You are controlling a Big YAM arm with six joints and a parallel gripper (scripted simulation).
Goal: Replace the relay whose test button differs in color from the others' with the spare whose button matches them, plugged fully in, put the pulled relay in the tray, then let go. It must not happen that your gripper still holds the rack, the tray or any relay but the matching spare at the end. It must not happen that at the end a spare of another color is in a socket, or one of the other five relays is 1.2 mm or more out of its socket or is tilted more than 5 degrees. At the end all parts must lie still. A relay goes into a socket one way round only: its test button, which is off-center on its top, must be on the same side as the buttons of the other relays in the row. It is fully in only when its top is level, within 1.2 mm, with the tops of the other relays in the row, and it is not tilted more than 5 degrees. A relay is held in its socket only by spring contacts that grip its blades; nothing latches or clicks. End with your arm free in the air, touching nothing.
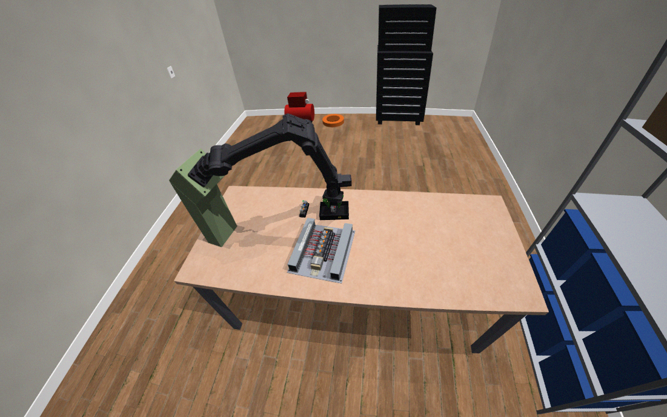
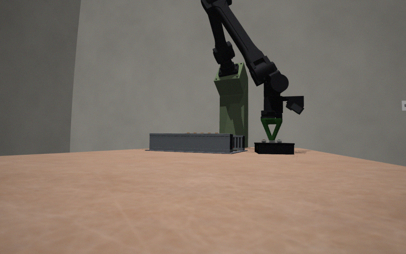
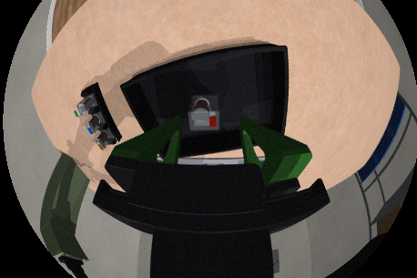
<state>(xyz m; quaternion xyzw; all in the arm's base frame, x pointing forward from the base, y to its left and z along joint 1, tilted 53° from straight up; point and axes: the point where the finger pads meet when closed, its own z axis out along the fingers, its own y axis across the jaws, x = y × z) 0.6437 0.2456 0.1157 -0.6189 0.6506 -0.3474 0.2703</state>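
Right now the black tray is 3 cm below my hand.
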